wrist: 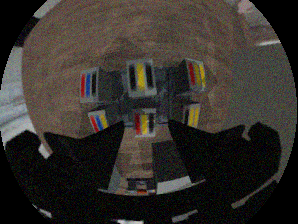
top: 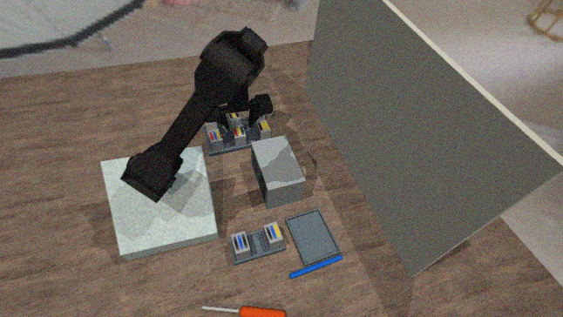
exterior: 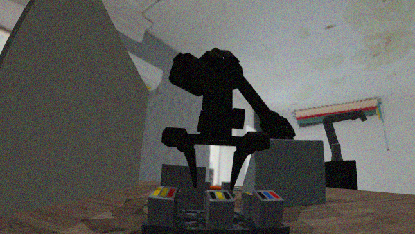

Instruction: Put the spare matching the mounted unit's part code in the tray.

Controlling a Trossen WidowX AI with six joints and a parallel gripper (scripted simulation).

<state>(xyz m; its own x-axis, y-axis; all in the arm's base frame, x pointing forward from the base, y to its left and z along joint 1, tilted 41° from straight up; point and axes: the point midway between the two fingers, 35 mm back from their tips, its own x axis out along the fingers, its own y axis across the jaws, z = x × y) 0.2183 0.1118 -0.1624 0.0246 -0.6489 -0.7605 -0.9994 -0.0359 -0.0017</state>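
My gripper tip is now 1 cm to the left of the grey spare and 2 cm above it. Round my gripper tip: wall panel: 31 cm ahead, 15 cm to the right, 16 cm above; then grey mounted unit: 7 cm ahead, 16 cm to the right, 1 cm below; then flat grey tray: 13 cm ahead, 35 cm to the right, 6 cm below.
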